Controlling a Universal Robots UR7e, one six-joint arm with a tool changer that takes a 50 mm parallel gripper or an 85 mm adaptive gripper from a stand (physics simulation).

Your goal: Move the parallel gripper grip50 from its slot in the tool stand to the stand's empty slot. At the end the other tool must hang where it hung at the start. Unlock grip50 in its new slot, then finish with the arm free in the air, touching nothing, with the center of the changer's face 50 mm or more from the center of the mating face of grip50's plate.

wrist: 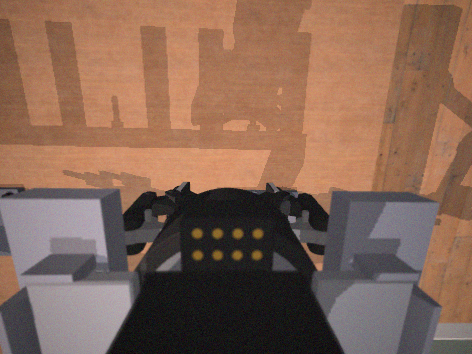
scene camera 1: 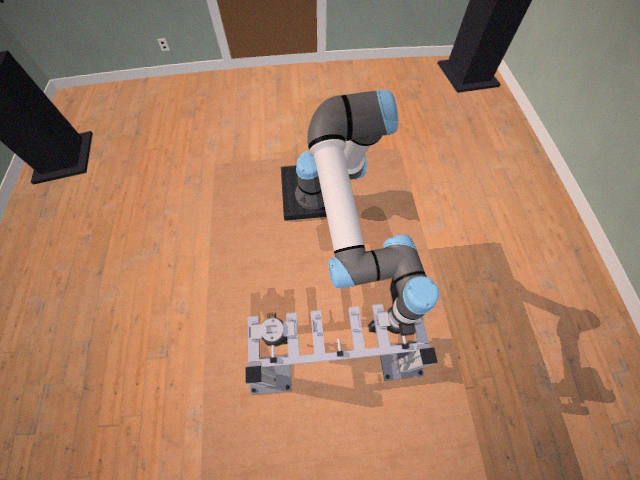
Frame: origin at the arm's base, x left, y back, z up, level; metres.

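Where they show: arm's base, origin of the base link: (scene camera 1: 312,195).
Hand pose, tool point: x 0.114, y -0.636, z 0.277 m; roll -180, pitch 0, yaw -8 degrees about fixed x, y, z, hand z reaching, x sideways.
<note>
Each offset is from my tool point to the top centre of the thing. "spot": to the spot under its first point.
The tool stand (scene camera 1: 320,357) has three slots. A tool with a round grey plate {dx -0.356, dy +0.054, dz -0.014 m} (scene camera 1: 272,329) hangs in the left slot; it looks like grip50, its lower part mostly hidden. The middle slot, between two prongs (scene camera 1: 316,333) (scene camera 1: 355,330), is empty. The arm's changer end (scene camera 1: 400,315) is low over the right slot, at the plate of the tool there; whether it is locked cannot be seen. In the wrist view this tool's black linkages spread on both sides, like the adaptive gripper. This gripper (wrist: 228,187) looks open and empty. Its grey plate wings (wrist: 80,310) (wrist: 367,310) lie at the stand's prongs.
The changer's black block (wrist: 225,310) fills the lower middle of the wrist view, beside gold contacts {dx +0.005, dy +0.037, dz -0.016 m} (wrist: 227,245). Stand feet (scene camera 1: 271,379) (scene camera 1: 403,365) are below the rear bar. Upright pegs {spot: dx -0.187, dy -0.037, dz -0.020 m} (scene camera 1: 339,346) rise at the slots. Two black pillars (scene camera 1: 36,118) (scene camera 1: 480,46) stand farther back.
</note>
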